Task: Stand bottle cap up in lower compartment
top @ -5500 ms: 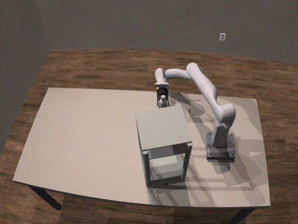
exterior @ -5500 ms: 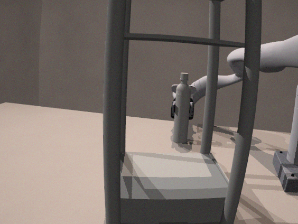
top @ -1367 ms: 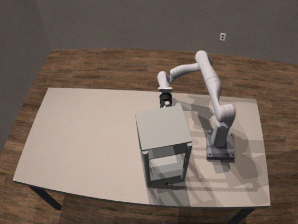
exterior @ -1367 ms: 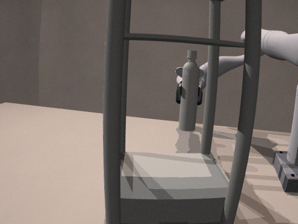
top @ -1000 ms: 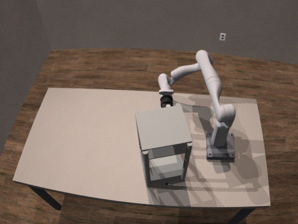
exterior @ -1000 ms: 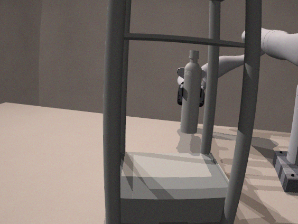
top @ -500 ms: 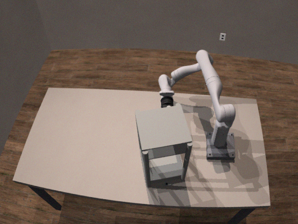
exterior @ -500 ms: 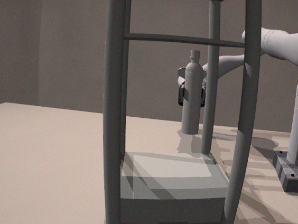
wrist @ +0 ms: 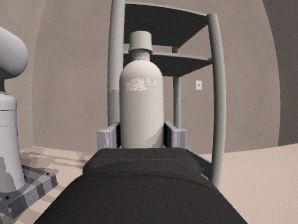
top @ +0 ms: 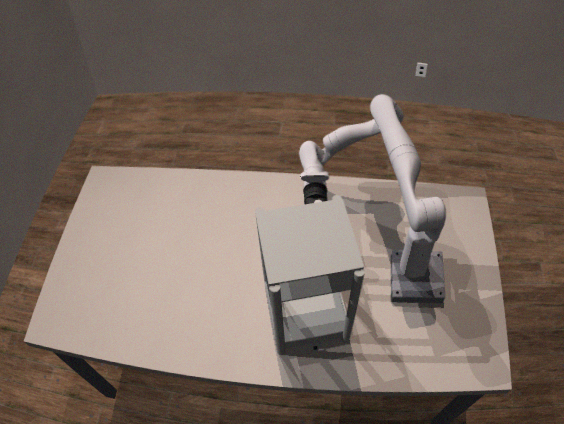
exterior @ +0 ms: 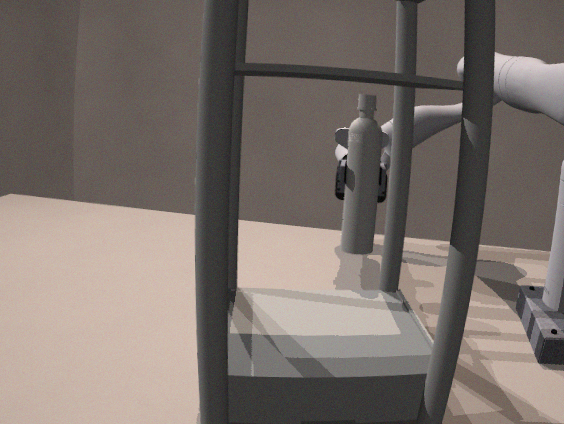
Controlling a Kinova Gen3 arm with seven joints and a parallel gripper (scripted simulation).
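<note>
Now: the shelving unit 210 mm to the left of my hand, 30 mm behind it and 30 mm above it.
</note>
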